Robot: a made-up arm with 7 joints. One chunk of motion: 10 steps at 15 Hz.
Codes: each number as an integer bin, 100 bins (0 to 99) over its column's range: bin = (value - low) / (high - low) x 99, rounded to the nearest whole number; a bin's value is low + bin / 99 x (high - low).
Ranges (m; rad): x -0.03..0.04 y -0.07..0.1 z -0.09..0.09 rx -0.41..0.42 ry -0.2..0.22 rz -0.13..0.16
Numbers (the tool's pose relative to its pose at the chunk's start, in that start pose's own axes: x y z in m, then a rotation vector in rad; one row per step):
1: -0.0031 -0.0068 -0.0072 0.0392 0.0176 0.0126
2: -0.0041 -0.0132 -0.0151 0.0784 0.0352 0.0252
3: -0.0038 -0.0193 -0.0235 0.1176 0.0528 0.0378
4: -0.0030 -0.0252 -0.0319 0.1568 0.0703 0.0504
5: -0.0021 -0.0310 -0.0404 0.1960 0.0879 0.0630
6: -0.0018 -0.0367 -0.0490 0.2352 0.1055 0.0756
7: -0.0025 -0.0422 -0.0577 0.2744 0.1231 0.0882
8: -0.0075 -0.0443 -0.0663 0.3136 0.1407 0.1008
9: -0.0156 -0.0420 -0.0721 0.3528 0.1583 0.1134
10: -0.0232 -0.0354 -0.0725 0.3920 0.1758 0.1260
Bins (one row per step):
1: 38 37 46 54 51 49
2: 37 33 41 58 55 53
3: 37 30 37 63 60 57
4: 38 26 32 68 64 62
5: 39 23 27 72 68 66
6: 40 19 23 77 72 70
7: 39 16 18 82 76 74
8: 32 15 13 86 80 79
9: 20 16 10 91 84 83
10: 10 20 10 96 89 87

